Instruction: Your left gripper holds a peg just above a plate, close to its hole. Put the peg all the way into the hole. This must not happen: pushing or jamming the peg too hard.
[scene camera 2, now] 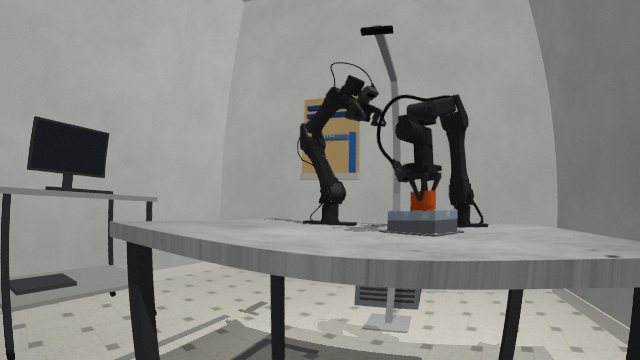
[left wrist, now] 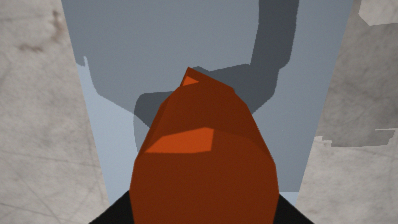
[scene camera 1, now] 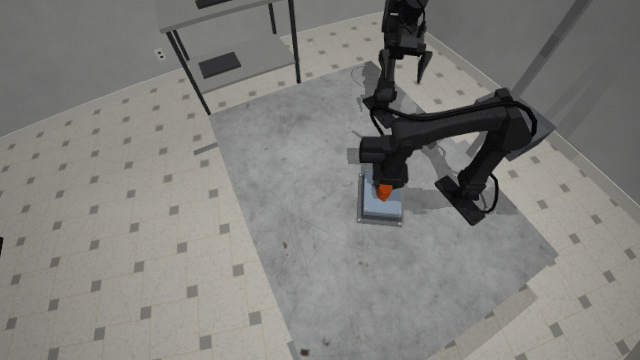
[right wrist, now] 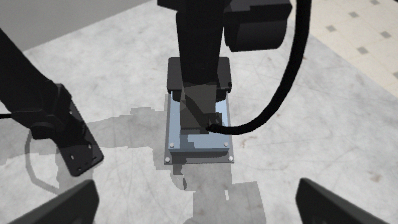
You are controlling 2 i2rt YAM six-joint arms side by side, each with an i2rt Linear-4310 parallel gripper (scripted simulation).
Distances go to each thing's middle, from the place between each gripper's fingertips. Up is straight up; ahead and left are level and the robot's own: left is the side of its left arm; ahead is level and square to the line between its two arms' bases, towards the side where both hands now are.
Labels:
The orange faceted peg (left wrist: 203, 150) lies 20 mm below my left hand. Round my left hand: plate (scene camera 1: 389, 208) 50 mm below.
Now: the orange faceted peg 28 cm below my right hand (scene camera 1: 401, 81), 16 cm to the left of it and 12 cm ahead of it. Also, from my right hand: plate (31 cm below, 17 cm to the left, 12 cm ahead).

